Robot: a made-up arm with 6 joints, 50 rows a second.
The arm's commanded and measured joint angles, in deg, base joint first. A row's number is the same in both.
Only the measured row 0 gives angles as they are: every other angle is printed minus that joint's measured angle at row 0.
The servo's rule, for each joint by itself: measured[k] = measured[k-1] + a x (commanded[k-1-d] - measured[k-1]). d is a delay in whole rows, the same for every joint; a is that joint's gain. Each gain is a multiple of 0.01, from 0.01 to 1. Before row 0 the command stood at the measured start. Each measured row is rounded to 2 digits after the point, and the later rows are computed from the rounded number. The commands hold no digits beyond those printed.
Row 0, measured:
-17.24 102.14 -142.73 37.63 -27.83 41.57
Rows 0 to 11, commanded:
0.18 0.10 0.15 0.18 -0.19 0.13
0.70 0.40 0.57 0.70 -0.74 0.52
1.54 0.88 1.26 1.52 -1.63 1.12
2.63 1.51 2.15 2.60 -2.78 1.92
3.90 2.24 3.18 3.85 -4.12 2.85
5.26 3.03 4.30 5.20 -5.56 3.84
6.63 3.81 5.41 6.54 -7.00 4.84
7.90 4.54 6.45 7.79 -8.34 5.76
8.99 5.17 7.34 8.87 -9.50 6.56
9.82 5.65 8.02 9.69 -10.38 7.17
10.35 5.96 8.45 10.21 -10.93 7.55
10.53 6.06 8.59 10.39 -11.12 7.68
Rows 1 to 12, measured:
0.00 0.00 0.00 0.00 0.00 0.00
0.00 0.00 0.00 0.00 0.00 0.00
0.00 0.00 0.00 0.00 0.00 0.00
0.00 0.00 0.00 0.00 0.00 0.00
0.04 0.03 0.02 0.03 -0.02 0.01
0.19 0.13 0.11 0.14 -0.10 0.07
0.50 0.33 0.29 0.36 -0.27 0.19
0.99 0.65 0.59 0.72 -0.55 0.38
1.66 1.08 1.00 1.22 -0.94 0.65
2.49 1.61 1.53 1.86 -1.45 1.00
3.44 2.20 2.15 2.61 -2.06 1.42
4.47 2.83 2.84 3.44 -2.75 1.90
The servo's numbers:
d 4
a 0.23 0.27 0.16 0.16 0.11 0.11

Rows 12 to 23, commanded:
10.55 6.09 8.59 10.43 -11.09 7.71
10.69 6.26 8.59 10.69 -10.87 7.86
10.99 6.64 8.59 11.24 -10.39 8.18
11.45 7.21 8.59 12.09 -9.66 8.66
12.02 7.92 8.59 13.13 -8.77 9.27
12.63 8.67 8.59 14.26 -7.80 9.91
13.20 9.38 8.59 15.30 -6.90 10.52
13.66 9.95 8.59 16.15 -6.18 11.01
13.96 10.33 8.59 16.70 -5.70 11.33
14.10 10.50 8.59 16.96 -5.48 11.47
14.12 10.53 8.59 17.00 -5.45 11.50
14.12 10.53 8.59 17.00 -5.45 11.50
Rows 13 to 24, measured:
5.51 3.46 3.56 4.31 -3.49 2.41
6.50 4.05 4.27 5.17 -4.25 2.93
7.39 4.57 4.94 5.98 -4.98 3.44
8.11 4.97 5.52 6.69 -5.66 3.91
8.67 5.27 6.01 7.29 -6.26 4.33
9.13 5.54 6.42 7.83 -6.77 4.72
9.56 5.84 6.77 8.38 -7.17 5.10
9.99 6.21 7.06 8.97 -7.44 5.49
10.46 6.67 7.30 9.64 -7.59 5.91
10.96 7.21 7.51 10.38 -7.61 6.35
11.48 7.80 7.68 11.17 -7.53 6.81
11.98 8.38 7.83 11.97 -7.38 7.27

